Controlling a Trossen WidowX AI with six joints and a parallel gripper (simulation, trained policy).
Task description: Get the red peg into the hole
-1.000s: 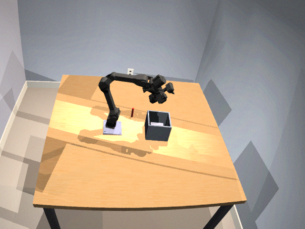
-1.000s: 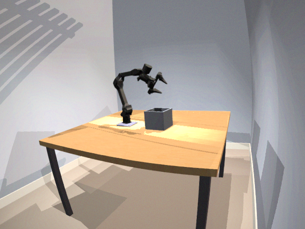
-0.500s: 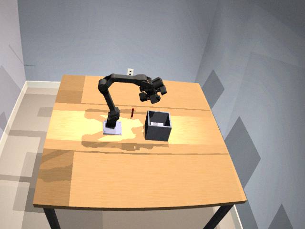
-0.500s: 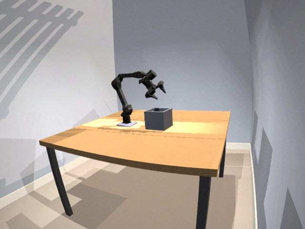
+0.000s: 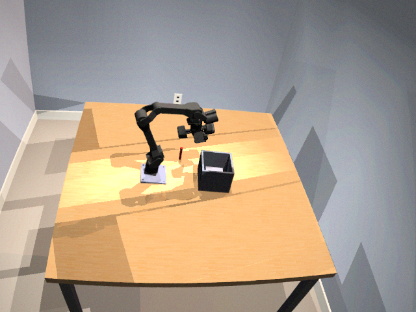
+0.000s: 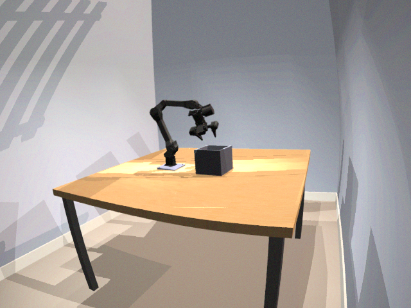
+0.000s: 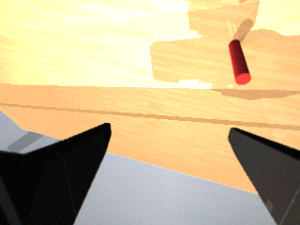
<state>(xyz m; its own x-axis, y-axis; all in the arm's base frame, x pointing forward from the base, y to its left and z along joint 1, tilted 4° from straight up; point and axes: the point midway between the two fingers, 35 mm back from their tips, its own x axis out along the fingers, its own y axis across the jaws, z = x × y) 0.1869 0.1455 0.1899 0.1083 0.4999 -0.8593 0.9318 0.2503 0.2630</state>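
My gripper tip is now 120 mm above the red peg, 60 mm past it and 20 mm to the left of it.
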